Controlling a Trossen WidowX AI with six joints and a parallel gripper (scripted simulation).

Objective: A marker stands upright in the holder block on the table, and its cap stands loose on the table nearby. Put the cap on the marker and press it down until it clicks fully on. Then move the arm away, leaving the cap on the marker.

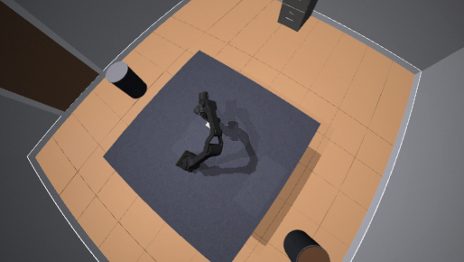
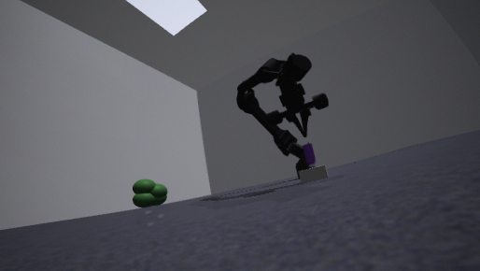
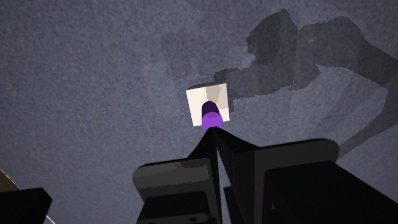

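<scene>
The purple marker cap lies 50 mm below my gripper tip. Round my gripper tip: holder block: 110 mm below.
</scene>
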